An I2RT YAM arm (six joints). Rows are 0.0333 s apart.
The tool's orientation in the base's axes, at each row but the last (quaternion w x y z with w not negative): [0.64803 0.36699 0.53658 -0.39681]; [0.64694 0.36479 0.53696 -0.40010]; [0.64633 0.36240 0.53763 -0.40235]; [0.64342 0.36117 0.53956 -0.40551]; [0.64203 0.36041 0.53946 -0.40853]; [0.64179 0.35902 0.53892 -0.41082]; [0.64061 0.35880 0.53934 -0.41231]
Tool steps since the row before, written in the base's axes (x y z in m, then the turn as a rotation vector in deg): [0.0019 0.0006 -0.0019 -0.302 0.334 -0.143]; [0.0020 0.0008 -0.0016 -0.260 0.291 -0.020]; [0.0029 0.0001 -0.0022 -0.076 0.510 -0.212]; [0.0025 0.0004 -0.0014 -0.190 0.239 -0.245]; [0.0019 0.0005 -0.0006 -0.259 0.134 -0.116]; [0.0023 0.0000 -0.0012 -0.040 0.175 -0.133]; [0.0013 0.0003 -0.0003 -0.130 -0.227 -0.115]
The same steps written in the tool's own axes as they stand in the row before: [0.0020 0.0019 -0.0001 0.068 -0.143 -0.445]; [0.0017 0.0021 -0.0002 -0.044 -0.117 -0.370]; [0.0024 0.0026 0.0007 0.135 0.134 -0.524]; [0.0016 0.0024 0.0004 0.193 -0.082 -0.330]; [0.0007 0.0019 0.0002 0.075 -0.185 -0.243]; [0.0014 0.0021 0.0007 0.103 0.032 -0.195]; [0.0004 0.0013 0.0002 0.135 -0.212 0.135]
